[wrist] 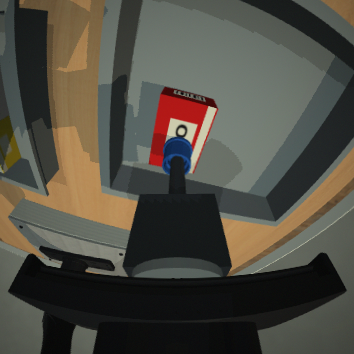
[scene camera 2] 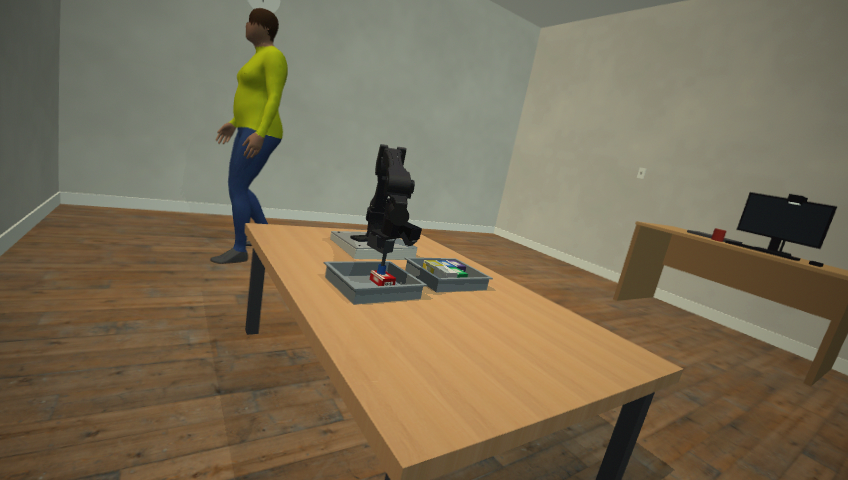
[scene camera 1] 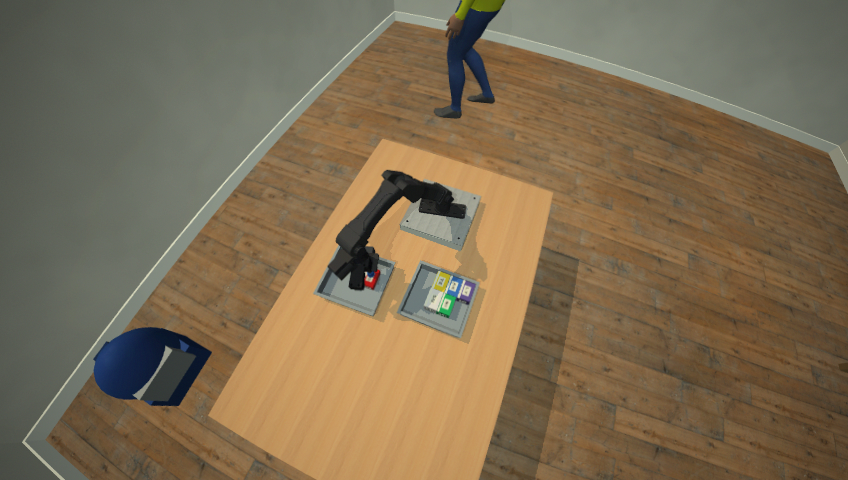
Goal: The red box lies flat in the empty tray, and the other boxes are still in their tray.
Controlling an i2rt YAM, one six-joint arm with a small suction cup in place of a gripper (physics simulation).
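Frame: origin at the arm's base, x ahead, y left, z up, level; millimetres.
Seen in the pictures: hand at its tool point: (wrist: pixel 176 149) (scene camera 2: pixel 380 273) (scene camera 1: pixel 371 273); arm's base at its link origin: (wrist: pixel 76 257) (scene camera 1: pixel 442 209).
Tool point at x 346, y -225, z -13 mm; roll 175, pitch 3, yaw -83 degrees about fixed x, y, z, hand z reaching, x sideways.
Pixels of each thing's middle, then the offset from my tool point to it. "spot": a spot on its surface instead.
- red box at the middle of its body: (wrist: pixel 179 131) (scene camera 2: pixel 382 278) (scene camera 1: pixel 370 278) 14 mm ahead, 1 mm right, 14 mm down
- left grey tray at the middle of its body: (wrist: pixel 236 123) (scene camera 2: pixel 373 280) (scene camera 1: pixel 356 280) 34 mm ahead, 54 mm right, 7 mm down
- right grey tray at the middle of its body: (scene camera 2: pixel 446 273) (scene camera 1: pixel 439 299) 47 mm ahead, 275 mm left, 7 mm down
- yellow box at a spot on its surface: (wrist: pixel 8 147) spot: 30 mm back, 248 mm left, 13 mm down
The red box (scene camera 1: pixel 373 280) (scene camera 2: pixel 382 278) (wrist: pixel 180 112) lies flat on the floor of the left grey tray (scene camera 1: pixel 340 295) (scene camera 2: pixel 354 292) (wrist: pixel 246 88), near its back wall. My blue suction cup (scene camera 2: pixel 382 267) (wrist: pixel 176 154) hangs just over the box's near end, a little above it, with nothing on it. The right grey tray (scene camera 1: pixel 417 298) (scene camera 2: pixel 451 282) holds several coloured boxes (scene camera 1: pixel 449 290) (scene camera 2: pixel 444 267) packed side by side: yellow, blue, purple, white and green. In the wrist view only a yellow box (wrist: pixel 8 147) shows at the left edge.
The arm's grey base plate (scene camera 1: pixel 438 230) (scene camera 2: pixel 349 241) sits behind the trays. A person (scene camera 1: pixel 465 53) (scene camera 2: pixel 254 119) walks past the table's far end. A blue bin (scene camera 1: pixel 134 361) stands on the floor at the left. A desk (scene camera 2: pixel 743 262) with a monitor is at the right wall.
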